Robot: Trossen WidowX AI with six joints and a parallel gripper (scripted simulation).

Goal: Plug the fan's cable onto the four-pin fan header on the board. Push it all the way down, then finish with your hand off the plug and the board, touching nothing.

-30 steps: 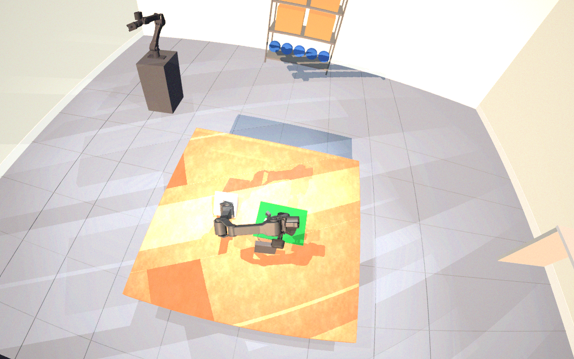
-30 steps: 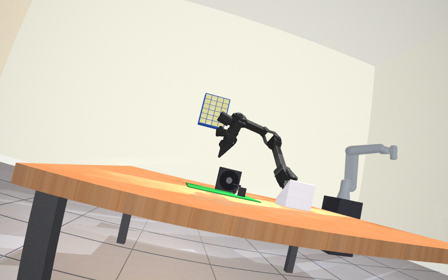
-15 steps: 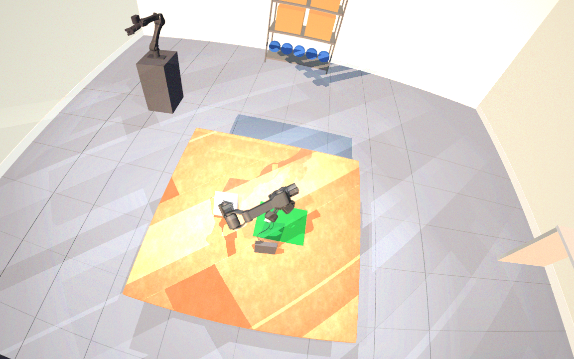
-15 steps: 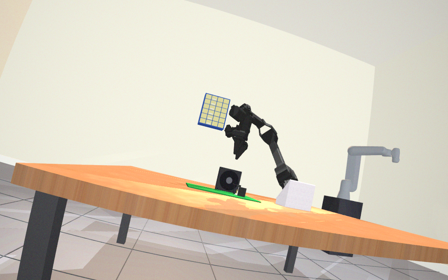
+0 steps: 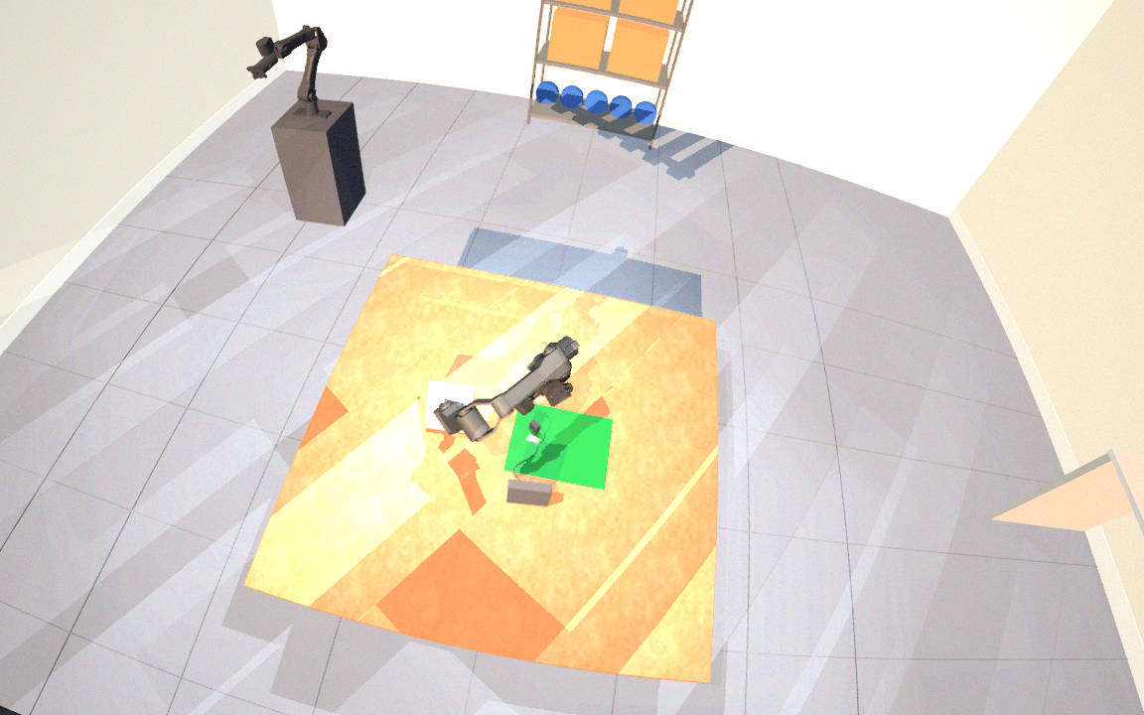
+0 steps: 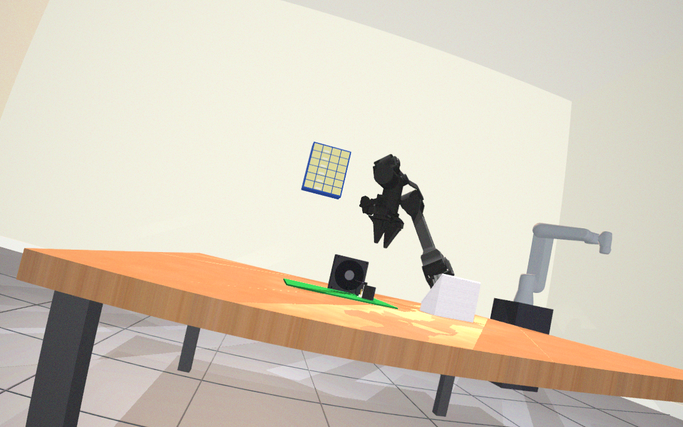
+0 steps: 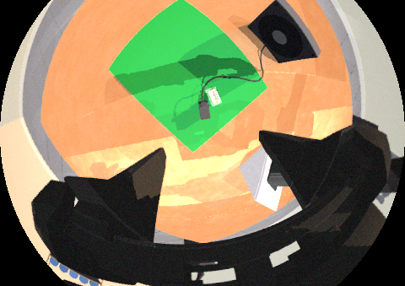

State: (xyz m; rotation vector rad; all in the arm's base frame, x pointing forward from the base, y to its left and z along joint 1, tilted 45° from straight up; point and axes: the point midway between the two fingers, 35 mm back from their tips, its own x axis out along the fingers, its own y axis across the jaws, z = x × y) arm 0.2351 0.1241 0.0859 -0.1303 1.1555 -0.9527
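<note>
My gripper tip is now 14 cm above the dark plug. Also, from my gripper tip: white four-pin header (16 cm below, 4 cm to the right, 1 cm ahead); then black fan (23 cm to the right, 10 cm below, 2 cm ahead); then green board (18 cm below, 9 cm ahead, 4 cm to the right).
</note>
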